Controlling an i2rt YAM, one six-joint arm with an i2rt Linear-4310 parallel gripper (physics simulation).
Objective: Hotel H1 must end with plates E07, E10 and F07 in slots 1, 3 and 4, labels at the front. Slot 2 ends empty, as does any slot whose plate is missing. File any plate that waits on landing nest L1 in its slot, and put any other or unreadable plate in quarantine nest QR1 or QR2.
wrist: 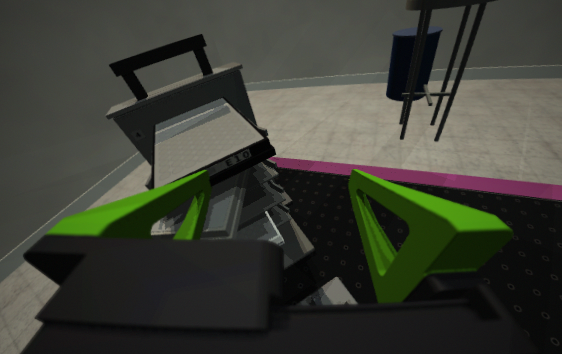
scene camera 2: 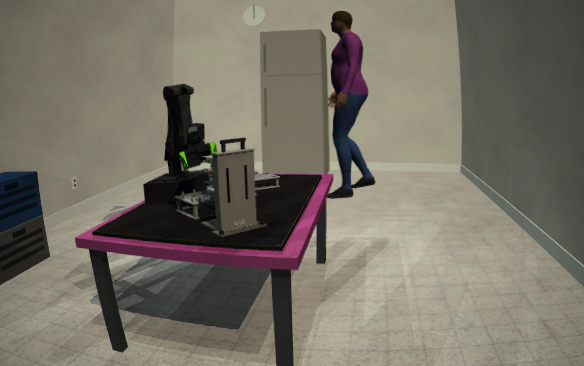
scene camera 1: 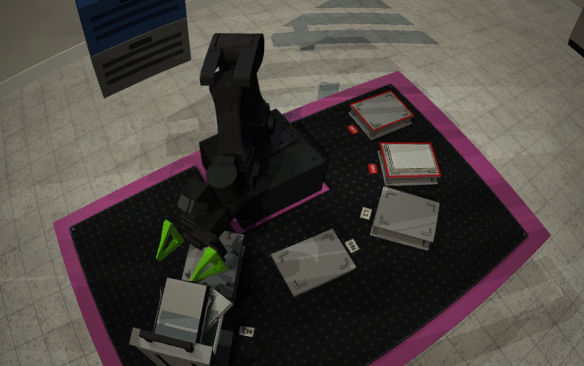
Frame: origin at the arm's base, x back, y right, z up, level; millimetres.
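Where they show: gripper, fingertip midpoint: (wrist: 280,177) (scene camera 2: 200,161) (scene camera 1: 173,271); arm's base, origin of the base link: (scene camera 2: 176,176) (scene camera 1: 259,151).
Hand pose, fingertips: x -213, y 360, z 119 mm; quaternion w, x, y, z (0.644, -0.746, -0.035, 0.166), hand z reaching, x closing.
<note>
Each offset is from my fingertips to the top centre of the thing.
Hotel H1 (scene camera 1: 204,354) (scene camera 2: 235,195) (wrist: 235,82) stands at the table's near left corner in scene camera 1. Plate E10 @(dy +36, dx -82, dz +20 mm) (scene camera 1: 181,307) (wrist: 205,142) is at its top, label towards my gripper; the number 4 shows on the hotel wall beside it. Below, a plate with a pale rim @(dy +14, dx -85, dz -9 mm) (wrist: 234,200) shows partly, and a skewed corner (scene camera 1: 217,306) (wrist: 272,227) sticks out sideways; their labels are hidden. My gripper (scene camera 1: 176,269) (wrist: 280,177) is open and empty, in front of the hotel. Landing nest L1 @(dy -555, dx -136, dz -155 mm) (scene camera 1: 406,215) is bare. A pale plate @(dy -699, dx -18, dz -157 mm) (scene camera 1: 411,156) lies on one red-edged quarantine nest; the other red-edged nest @(dy -774, dx +164, dz -165 mm) (scene camera 1: 382,111) is bare.
A grey stand with pegs (scene camera 1: 235,250) (scene camera 2: 195,202) is beneath the gripper, beside the hotel. A low grey nest @(dy -303, dx -72, dz -193 mm) (scene camera 1: 312,262) with a small tag lies mid-table. The black arm base (scene camera 1: 295,175) stands behind. A person (scene camera 2: 350,65) stands beyond the table by a fridge (scene camera 2: 292,110).
</note>
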